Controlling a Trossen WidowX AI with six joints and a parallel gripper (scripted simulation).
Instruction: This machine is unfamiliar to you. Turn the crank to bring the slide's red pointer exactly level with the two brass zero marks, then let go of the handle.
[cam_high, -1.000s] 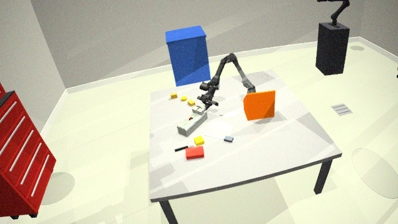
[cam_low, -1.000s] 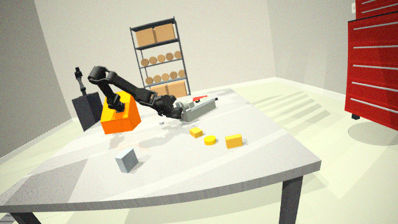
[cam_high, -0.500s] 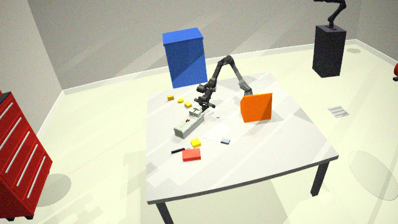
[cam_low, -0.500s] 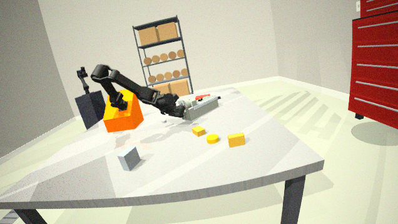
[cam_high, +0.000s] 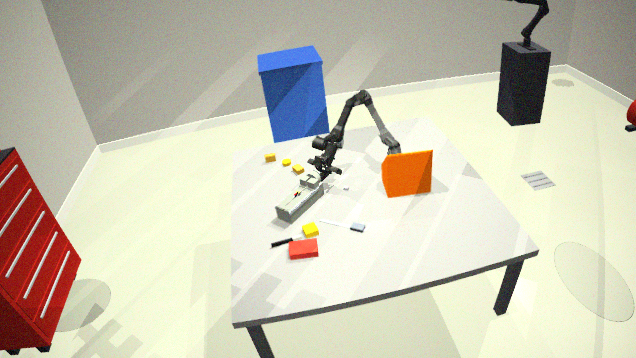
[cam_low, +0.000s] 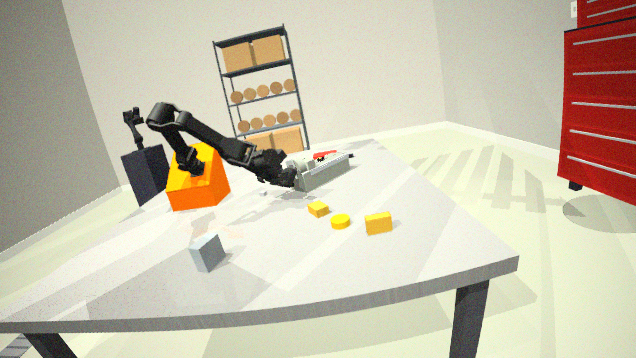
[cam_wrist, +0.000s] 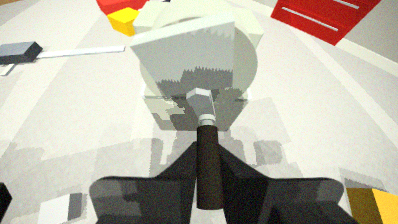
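My gripper tip is 10 mm past the dark brown crank handle, 10 mm to the left of it and 20 mm below it. The rest, counted from my gripper tip: yellow block 60 mm ahead, 330 mm to the left, 20 mm below; then grey cube 160 mm behind, 400 mm to the right; then red pointer 110 mm ahead, 150 mm to the left, 50 mm above.
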